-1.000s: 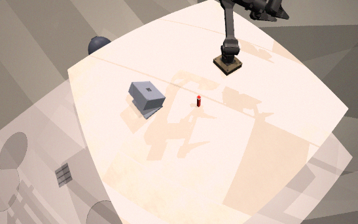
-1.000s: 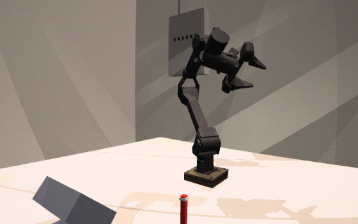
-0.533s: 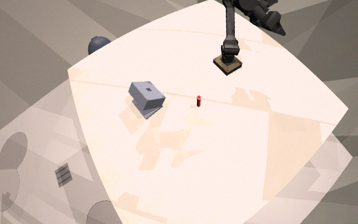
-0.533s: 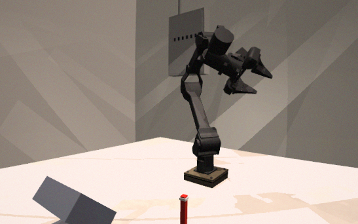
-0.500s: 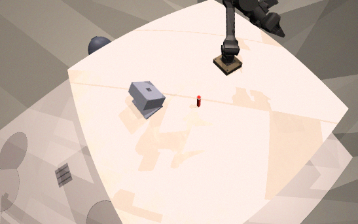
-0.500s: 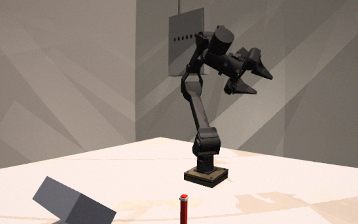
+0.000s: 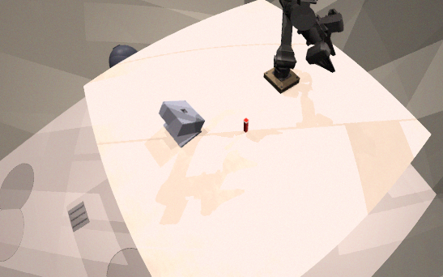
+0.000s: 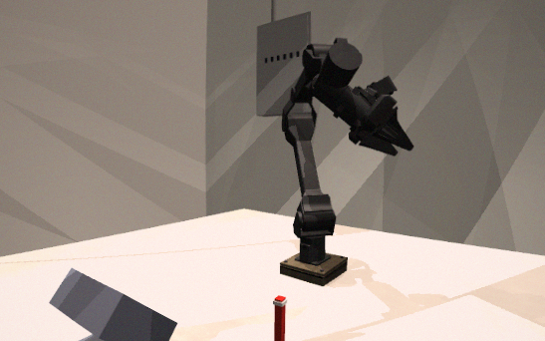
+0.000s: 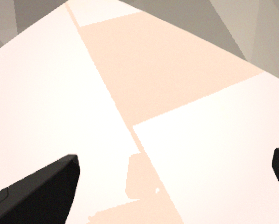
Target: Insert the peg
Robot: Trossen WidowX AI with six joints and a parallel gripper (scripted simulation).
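The red square peg is 260 mm ahead of my gripper tip, 80 mm to the right of it and 230 mm below it. From my gripper tip the other things lie so: grey sloped panel 440 mm ahead, 230 mm to the right, 220 mm below.
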